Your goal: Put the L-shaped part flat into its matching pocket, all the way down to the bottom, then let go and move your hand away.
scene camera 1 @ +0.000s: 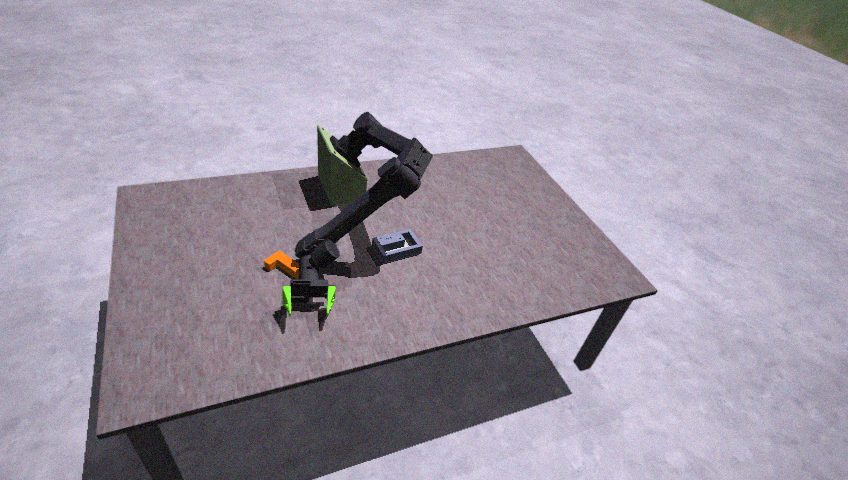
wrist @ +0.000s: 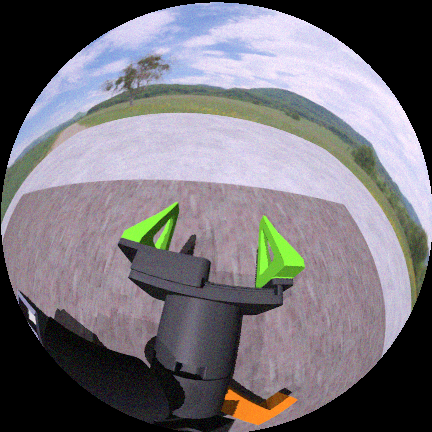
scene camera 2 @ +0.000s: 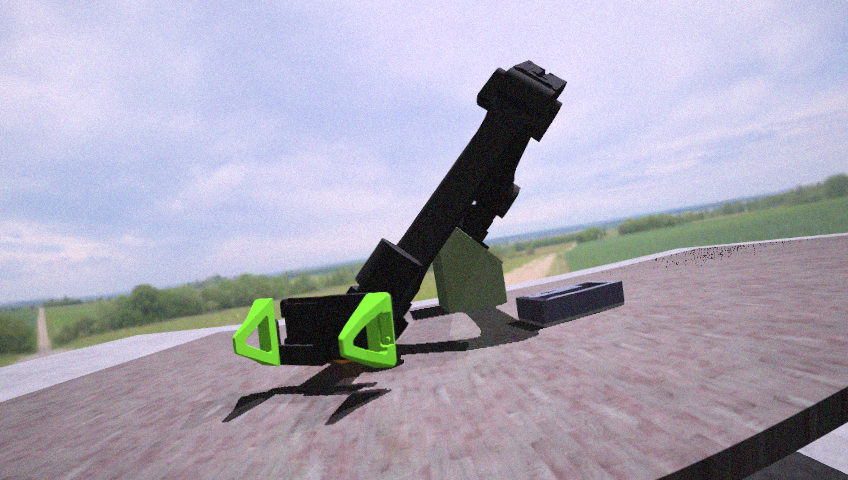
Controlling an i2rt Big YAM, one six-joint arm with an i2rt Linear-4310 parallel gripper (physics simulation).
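Frame: origin at the arm's base, x left, y back, z up, level; centimetres.
Where they show: gripper, fingertip midpoint: [scene camera 1: 309,315] [wrist: 219,212] [scene camera 2: 283,346]; arm's base, origin of the base link: [scene camera 1: 343,153] [scene camera 2: 462,239].
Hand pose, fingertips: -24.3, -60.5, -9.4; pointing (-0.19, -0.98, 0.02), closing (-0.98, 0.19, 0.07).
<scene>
Things, the pixels of their top centre, and the offset from my fingertips, as dx, dy, dz. Level surfaces: height alone.
- orange L-shaped part, middle of its top: [scene camera 1: 284,264] -2.8, +23.4, -3.1
- grey pocket block, middle of its top: [scene camera 2: 568,289] [scene camera 1: 397,241] +33.4, +24.5, -2.4
- table, its level: dz -6.1
The orange L-shaped part [scene camera 1: 278,259] [wrist: 260,414] lies flat on the table behind my gripper, partly hidden by the wrist; a sliver of the part [scene camera 2: 340,361] shows below the gripper in scene camera 2. My gripper [scene camera 1: 307,312] [scene camera 2: 288,341] [wrist: 219,212] is open, with nothing between its green fingers. It is low above the table, its fingers pointing away from the part toward the table's near edge. The grey pocket block [scene camera 1: 399,256] [scene camera 2: 571,306] stands to the right of the part in scene camera 1, its recess open upward; its edge shows at the wrist view's lower left.
The green base plate [scene camera 1: 342,178] [scene camera 2: 470,276] stands upright at the back of the table [scene camera 1: 476,285] [scene camera 2: 684,356]. The black arm reaches forward from it, passing left of the pocket block in scene camera 1. The table's near edge lies beyond the fingertips.
</scene>
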